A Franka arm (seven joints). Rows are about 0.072 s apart.
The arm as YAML. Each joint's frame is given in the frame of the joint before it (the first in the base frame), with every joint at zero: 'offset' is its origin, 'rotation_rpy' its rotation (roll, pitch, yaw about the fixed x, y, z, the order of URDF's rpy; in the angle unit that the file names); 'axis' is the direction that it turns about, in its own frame. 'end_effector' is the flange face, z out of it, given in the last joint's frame.
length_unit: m
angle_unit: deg
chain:
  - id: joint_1
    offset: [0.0, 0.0, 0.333]
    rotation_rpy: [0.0, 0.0, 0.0]
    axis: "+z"
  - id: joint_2
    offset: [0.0, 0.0, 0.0]
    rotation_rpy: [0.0, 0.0, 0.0]
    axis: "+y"
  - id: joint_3
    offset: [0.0, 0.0, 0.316]
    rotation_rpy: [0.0, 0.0, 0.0]
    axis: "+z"
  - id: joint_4
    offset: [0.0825, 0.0, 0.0]
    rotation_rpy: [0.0, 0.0, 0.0]
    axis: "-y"
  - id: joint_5
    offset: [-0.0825, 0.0, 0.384]
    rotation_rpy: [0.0, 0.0, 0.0]
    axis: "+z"
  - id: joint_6
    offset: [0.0, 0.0, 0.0]
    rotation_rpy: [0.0, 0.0, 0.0]
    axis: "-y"
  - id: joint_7
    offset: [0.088, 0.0, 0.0]
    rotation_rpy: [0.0, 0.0, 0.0]
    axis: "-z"
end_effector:
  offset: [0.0, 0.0, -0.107]
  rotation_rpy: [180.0, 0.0, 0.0]
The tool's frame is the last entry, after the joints.
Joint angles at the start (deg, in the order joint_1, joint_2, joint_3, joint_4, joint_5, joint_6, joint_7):
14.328 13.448 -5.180 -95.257 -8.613 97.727 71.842
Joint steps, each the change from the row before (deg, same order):
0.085 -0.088 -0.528 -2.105 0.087 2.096 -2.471
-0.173 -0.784 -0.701 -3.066 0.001 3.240 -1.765
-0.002 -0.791 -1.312 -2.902 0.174 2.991 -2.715
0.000 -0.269 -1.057 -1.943 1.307 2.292 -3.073
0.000 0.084 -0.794 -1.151 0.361 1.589 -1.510
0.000 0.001 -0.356 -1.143 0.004 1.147 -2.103
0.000 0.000 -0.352 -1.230 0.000 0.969 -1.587
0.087 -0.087 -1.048 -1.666 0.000 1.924 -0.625
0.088 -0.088 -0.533 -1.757 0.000 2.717 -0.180
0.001 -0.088 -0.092 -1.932 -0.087 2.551 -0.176
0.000 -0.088 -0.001 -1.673 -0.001 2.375 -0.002
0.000 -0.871 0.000 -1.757 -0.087 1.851 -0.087
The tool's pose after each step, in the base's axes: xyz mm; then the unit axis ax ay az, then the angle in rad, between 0 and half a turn. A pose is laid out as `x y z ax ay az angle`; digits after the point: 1 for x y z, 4 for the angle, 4 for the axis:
602.5 82.9 442.9 0.8728 -0.4876 -0.0209 2.8929
599.0 73.8 430.7 0.8783 -0.4778 -0.0174 2.9048
595.3 60.6 419.8 0.8853 -0.4647 -0.0157 2.9169
593.1 51.8 410.1 0.8924 -0.4508 -0.0206 2.9409
592.6 44.4 402.3 0.8953 -0.4450 -0.0209 2.9487
590.6 40.8 394.9 0.9024 -0.4304 -0.0229 2.9495
587.8 37.0 386.7 0.9073 -0.4197 -0.0263 2.9479
585.0 27.4 377.4 0.9068 -0.4208 -0.0244 2.9503
582.9 23.2 368.4 0.9069 -0.4211 -0.0170 2.9602
579.1 22.3 357.8 0.9083 -0.4182 -0.0121 2.9672
575.8 22.3 349.1 0.9091 -0.4166 -0.0067 2.9761
570.7 22.1 346.8 0.9100 -0.4145 -0.0004 2.9872

